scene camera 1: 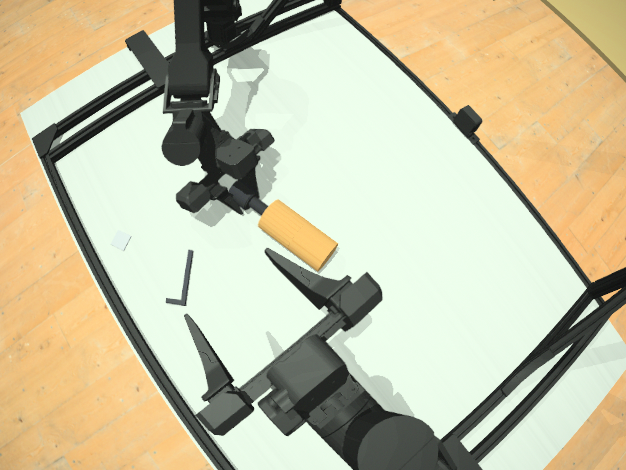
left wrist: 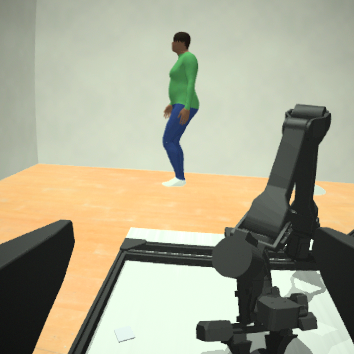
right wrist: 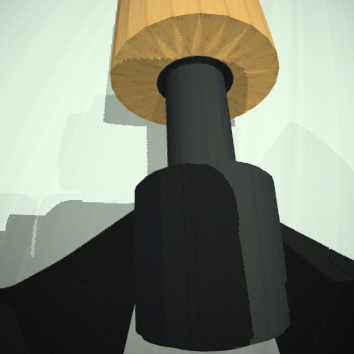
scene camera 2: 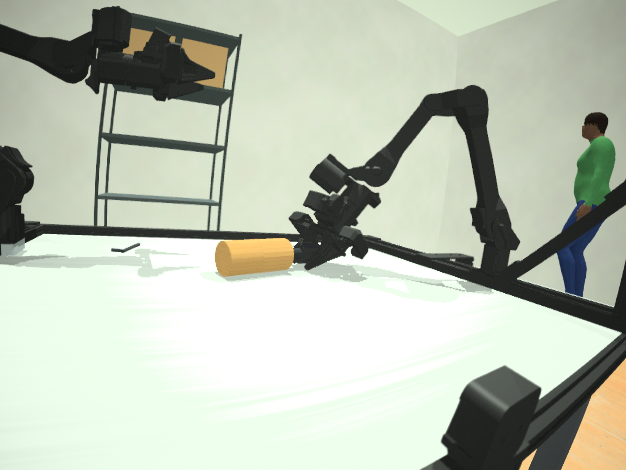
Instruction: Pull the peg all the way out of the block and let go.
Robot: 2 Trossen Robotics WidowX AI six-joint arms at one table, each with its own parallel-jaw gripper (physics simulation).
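Frame: origin at the left arm's base, x ahead, y left, z up, level; metres.
Seen in the pictures: left gripper, fingertip midpoint: [scene camera 1: 225, 282] [left wrist: 197, 237] [scene camera 2: 208, 81]; right gripper, fingertip midpoint: [scene camera 1: 249, 206] [right wrist: 196, 222] [scene camera 2: 298, 265]; left arm's base, link origin: [scene camera 2: 0, 240]; right arm's base, link origin: [scene camera 1: 221, 34] [left wrist: 295, 252] [scene camera 2: 492, 273].
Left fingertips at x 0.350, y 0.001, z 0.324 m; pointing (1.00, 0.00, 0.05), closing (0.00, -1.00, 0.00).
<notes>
Pixels of each thing's top centre, then the offset from my left fingertips to it. "spot": a spot on its surface instead.
- orange wooden cylindrical block, top centre: [scene camera 1: 298, 228] [scene camera 2: 256, 239] dy -0.161, dx +0.071, dz -0.286 m
- dark peg, top centre: [right wrist: 210, 77] [scene camera 1: 261, 204] [scene camera 2: 290, 243] dy -0.147, dx +0.143, dz -0.296 m
- small pale square, surface spot: [scene camera 1: 121, 240] [left wrist: 124, 333] spot: dy +0.077, dx +0.272, dz -0.340 m
- black box, surface spot: [scene camera 2: 493, 404] [scene camera 1: 480, 121] spot: dy -0.585, dx +0.014, dz -0.291 m
An orange wooden cylindrical block [scene camera 1: 298, 235] [scene camera 2: 255, 257] [right wrist: 135, 62] lies on its side on the table. A dark peg [scene camera 1: 258, 205] [scene camera 2: 298, 255] [right wrist: 200, 120] has its narrow shaft in the hole of the block's end; how deep is hidden. My right gripper [scene camera 1: 249, 203] [scene camera 2: 305, 255] [right wrist: 196, 222] is shut on the peg's thick head, one finger on each side in the right wrist view. My left gripper [scene camera 1: 226, 283] [scene camera 2: 208, 81] [left wrist: 197, 237] is wide open and empty, raised above the table, and appears below and left of the block in scene camera 1.
A dark L-shaped bar [scene camera 1: 187, 278] [scene camera 2: 126, 247] lies between the left gripper's fingertips and a small pale square [scene camera 1: 121, 240] [left wrist: 124, 334] in scene camera 1. A black frame [scene camera 1: 85, 232] borders the table and carries a black box [scene camera 1: 467, 119] [scene camera 2: 493, 404].
</notes>
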